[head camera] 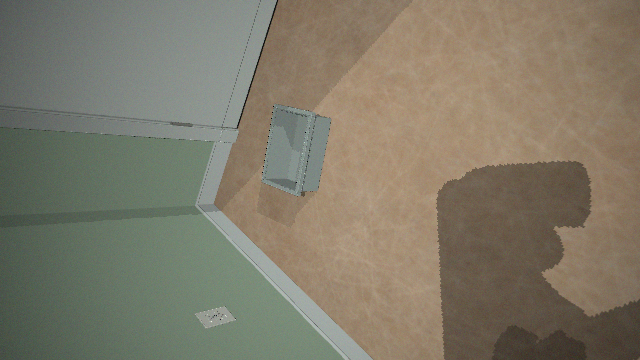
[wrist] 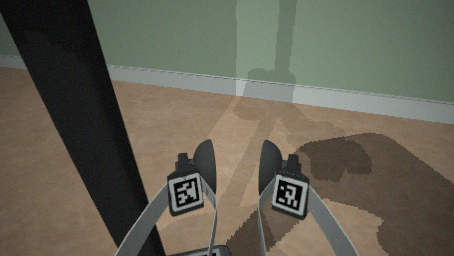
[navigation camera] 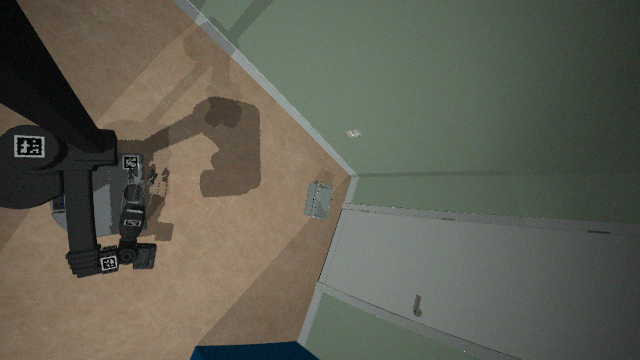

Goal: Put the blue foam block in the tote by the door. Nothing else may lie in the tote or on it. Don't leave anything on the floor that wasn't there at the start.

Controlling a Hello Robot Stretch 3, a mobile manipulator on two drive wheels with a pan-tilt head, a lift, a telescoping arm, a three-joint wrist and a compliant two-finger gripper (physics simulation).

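Where they show: gripper, fingertip midpoint: [wrist: 237, 158] [navigation camera: 144, 167]; robot's base at its link origin: [navigation camera: 132, 191].
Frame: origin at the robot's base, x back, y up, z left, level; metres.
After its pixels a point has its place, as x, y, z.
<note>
The tote [head camera: 317, 155] @[-1.190, 0.039, -0.142] [navigation camera: 311, 200] @[-1.186, 0.062, -0.155] is a small pale grey-blue open box on the floor near the room corner, beside the door [head camera: 125, 55] @[-1.579, 0.557, -0.497] [navigation camera: 425, 255] @[-1.541, 0.900, -0.562]. In the head view its inside shows bare walls and bottom with a shadow across them, and no object in it. My gripper [wrist: 237, 158] @[-0.041, 0.395, 0.097] is open in the wrist view, its two dark fingertips apart with floor showing between them. It is well away from the tote. The blue foam block does not show in these views.
Green walls [head camera: 125, 270] @[-1.590, 0.572, 0.227] [navigation camera: 475, 110] @[-1.309, 1.230, 0.397] with a pale baseboard [head camera: 280, 270] @[-1.445, 0.008, 0.299] [wrist: 165, 77] @[0.074, 0.056, 1.216] meet behind the tote. A dark blue thing [navigation camera: 255, 352] @[-0.547, 0.101, -1.171] is cut off at the navigation view's bottom edge. A black mast [wrist: 75, 115] @[0.068, 0.440, 0.116] stands left in the wrist view. My shadow lies on the floor.
</note>
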